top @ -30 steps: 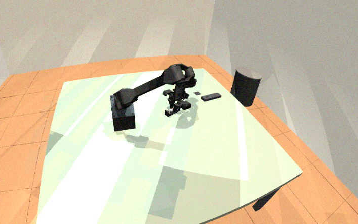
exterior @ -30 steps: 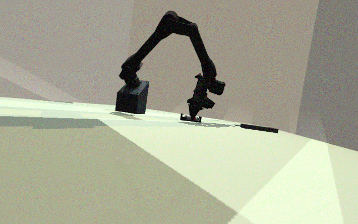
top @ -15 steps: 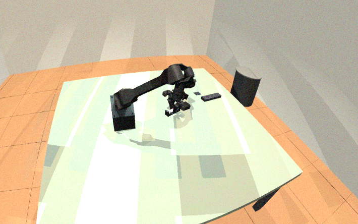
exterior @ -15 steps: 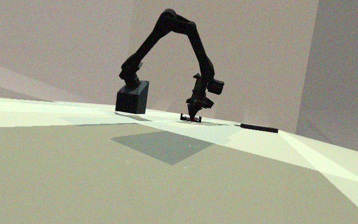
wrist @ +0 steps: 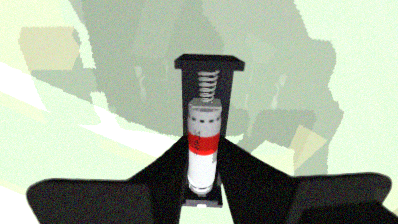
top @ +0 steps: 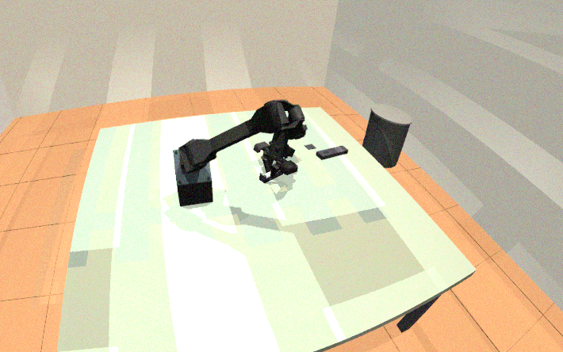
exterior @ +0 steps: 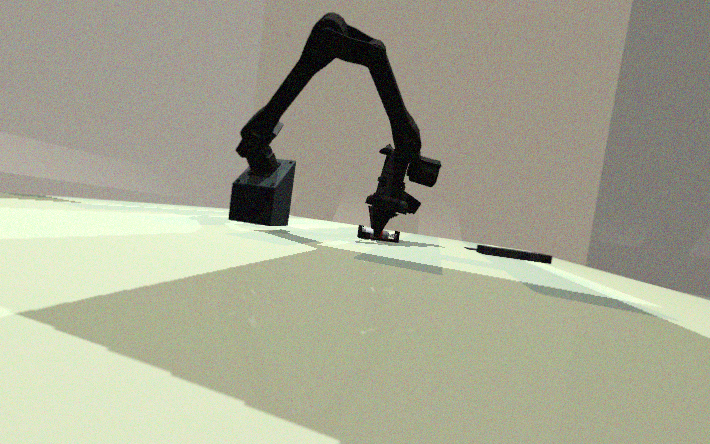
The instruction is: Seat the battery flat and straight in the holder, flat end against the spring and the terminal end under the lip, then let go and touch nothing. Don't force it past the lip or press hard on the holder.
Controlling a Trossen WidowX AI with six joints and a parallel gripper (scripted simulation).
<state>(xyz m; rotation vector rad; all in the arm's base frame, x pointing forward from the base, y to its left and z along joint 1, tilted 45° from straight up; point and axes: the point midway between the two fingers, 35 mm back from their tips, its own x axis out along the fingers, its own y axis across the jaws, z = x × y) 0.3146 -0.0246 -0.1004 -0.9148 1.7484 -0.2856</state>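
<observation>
My gripper tip is 10 mm below the white battery.
</observation>
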